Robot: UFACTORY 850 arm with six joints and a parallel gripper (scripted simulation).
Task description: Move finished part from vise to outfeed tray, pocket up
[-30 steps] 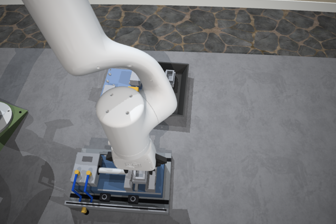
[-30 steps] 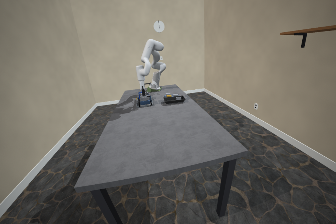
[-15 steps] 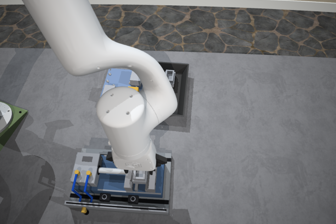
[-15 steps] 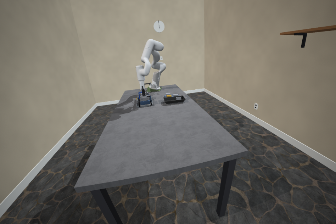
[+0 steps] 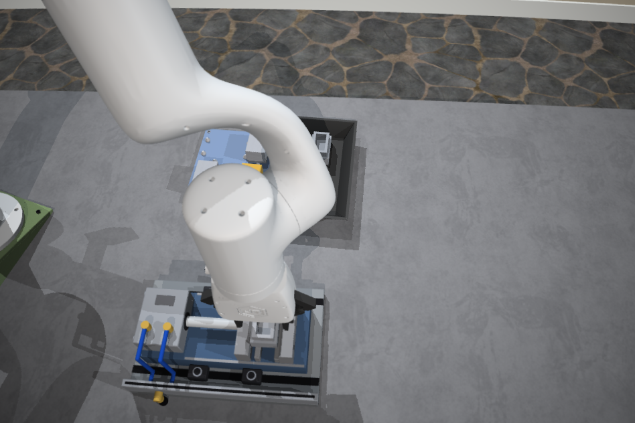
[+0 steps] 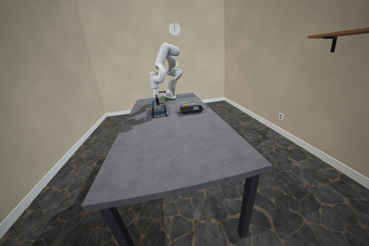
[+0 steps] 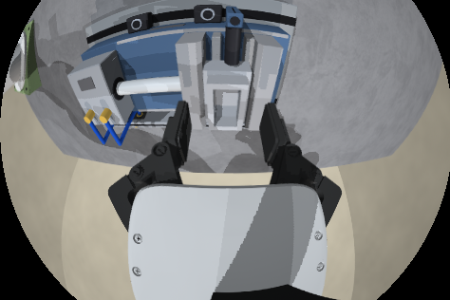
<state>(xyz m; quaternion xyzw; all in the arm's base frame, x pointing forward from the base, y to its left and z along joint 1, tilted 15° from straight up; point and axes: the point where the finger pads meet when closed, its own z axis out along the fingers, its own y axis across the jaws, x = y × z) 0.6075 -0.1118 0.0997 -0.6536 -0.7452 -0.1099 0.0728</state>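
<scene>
My gripper is now 80 mm past the white cylinder rod, 60 mm above it and 10 mm to the left of it. Round my hand: vise base: 100 mm below, 70 mm behind, 10 mm to the right; blue fixture plate: 330 mm to the left, 160 mm behind, 130 mm below; brass block: 290 mm to the left, 110 mm below, 110 mm behind.
</scene>
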